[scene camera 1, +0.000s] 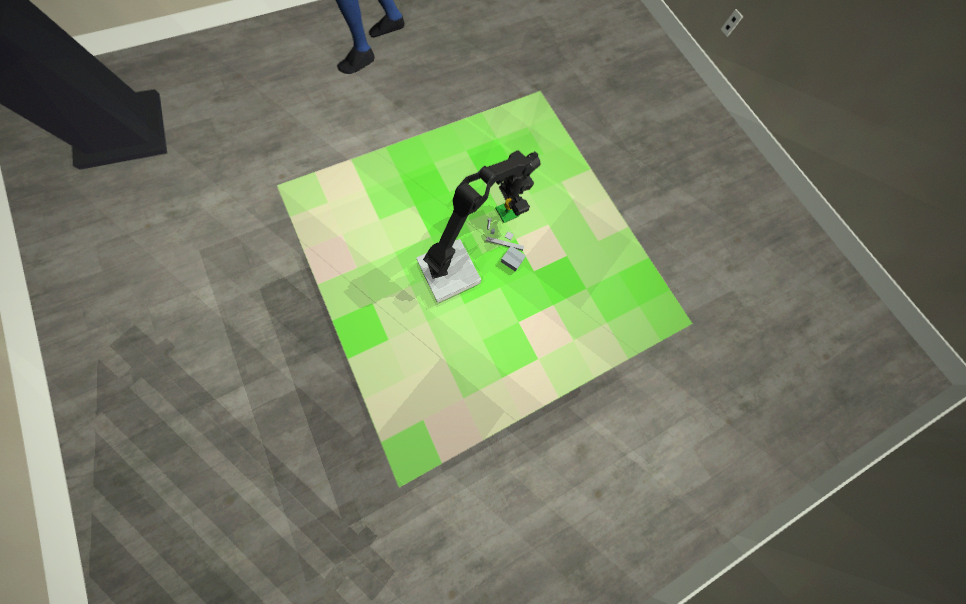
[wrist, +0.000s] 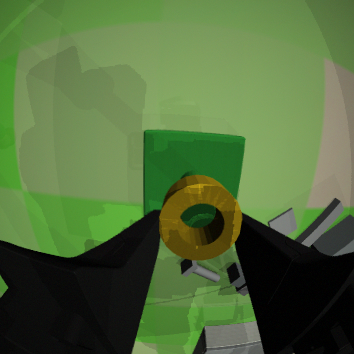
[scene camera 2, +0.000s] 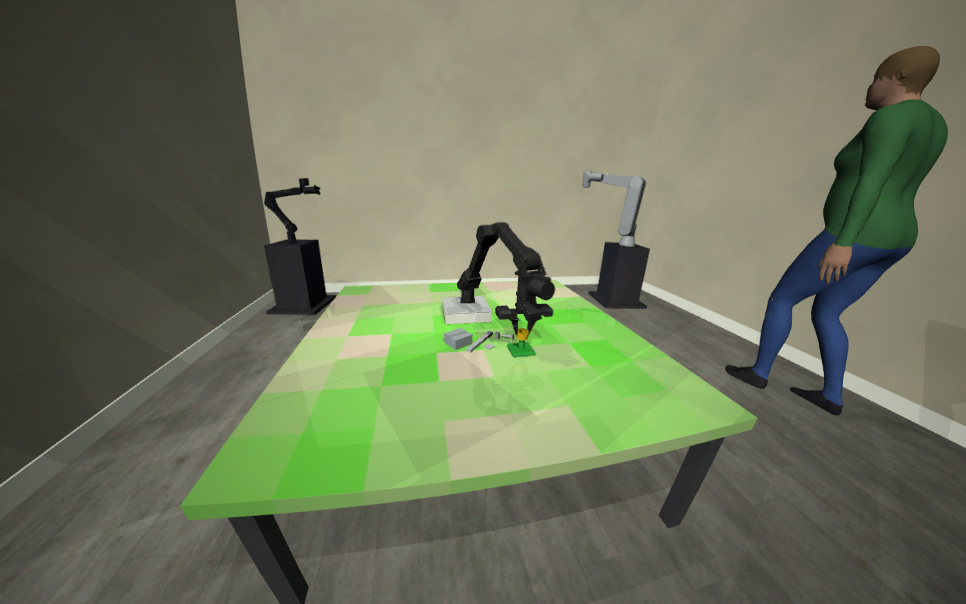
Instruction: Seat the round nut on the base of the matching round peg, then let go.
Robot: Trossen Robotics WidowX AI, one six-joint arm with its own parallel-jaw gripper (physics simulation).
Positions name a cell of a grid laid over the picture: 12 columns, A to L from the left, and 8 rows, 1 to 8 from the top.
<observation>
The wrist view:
gripper: G5
round nut: G6, gripped by the gripper
green base with peg: F4
</observation>
